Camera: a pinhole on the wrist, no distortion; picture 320 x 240 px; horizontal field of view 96.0 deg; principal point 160.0 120.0 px. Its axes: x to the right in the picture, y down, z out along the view. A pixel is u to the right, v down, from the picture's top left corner.
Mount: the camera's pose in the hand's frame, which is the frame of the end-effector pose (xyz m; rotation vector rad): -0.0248 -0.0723 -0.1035 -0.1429 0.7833 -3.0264
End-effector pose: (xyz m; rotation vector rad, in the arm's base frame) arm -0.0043 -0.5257 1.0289 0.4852 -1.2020 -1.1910
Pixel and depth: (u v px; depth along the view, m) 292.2 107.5 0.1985
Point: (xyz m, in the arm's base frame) -0.1393 -0.3913 0.8469
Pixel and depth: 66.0 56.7 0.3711
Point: -0.3214 -0.7090 1.1583
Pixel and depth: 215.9 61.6 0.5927
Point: -0.5435 -0.2554 1.0070
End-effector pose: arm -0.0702 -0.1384 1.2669 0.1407 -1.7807 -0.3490
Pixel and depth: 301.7 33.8 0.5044
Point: -0.4710 0.0107 0.7038
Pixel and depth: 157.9 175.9 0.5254
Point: -0.3691 -0.5835 1.0866
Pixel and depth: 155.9 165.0 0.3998
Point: -0.2866 -0.4699 1.1347
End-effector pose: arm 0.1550 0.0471 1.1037 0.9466 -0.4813 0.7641
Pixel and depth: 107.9 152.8 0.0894
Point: 0.2672 0.0380 1.0230
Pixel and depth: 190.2 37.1 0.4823
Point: 0.1353 -0.3997 1.2509
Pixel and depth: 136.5 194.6 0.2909
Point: 0.4437 -0.1213 0.9874
